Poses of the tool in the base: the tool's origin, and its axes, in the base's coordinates. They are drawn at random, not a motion.
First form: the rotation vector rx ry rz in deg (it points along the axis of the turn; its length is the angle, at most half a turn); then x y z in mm.
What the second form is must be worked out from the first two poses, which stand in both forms.
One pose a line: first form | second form
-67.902, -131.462, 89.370, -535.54, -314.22, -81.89 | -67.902, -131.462, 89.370, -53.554, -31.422, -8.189
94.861, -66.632, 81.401, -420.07, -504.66, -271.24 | 94.861, -66.632, 81.401, -42.007, -50.466, -27.124
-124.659, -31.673, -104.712, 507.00, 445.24, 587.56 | -124.659, -31.673, -104.712, 50.700, 44.524, 58.756
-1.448, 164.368, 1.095, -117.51, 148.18, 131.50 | -1.448, 164.368, 1.095, -11.751, 14.818, 13.150
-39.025, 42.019, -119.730, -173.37, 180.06, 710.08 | -39.025, 42.019, -119.730, -17.337, 18.006, 71.008
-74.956, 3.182, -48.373, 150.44, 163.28, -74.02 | -74.956, 3.182, -48.373, 15.044, 16.328, -7.402
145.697, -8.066, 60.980, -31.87, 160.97, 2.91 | 145.697, -8.066, 60.980, -3.187, 16.097, 0.291
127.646, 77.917, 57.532, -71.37, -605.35, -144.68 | 127.646, 77.917, 57.532, -7.137, -60.535, -14.468
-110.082, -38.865, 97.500, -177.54, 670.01, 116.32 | -110.082, -38.865, 97.500, -17.754, 67.001, 11.632
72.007, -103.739, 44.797, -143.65, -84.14, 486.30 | 72.007, -103.739, 44.797, -14.365, -8.414, 48.630
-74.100, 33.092, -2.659, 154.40, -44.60, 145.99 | -74.100, 33.092, -2.659, 15.440, -4.460, 14.599
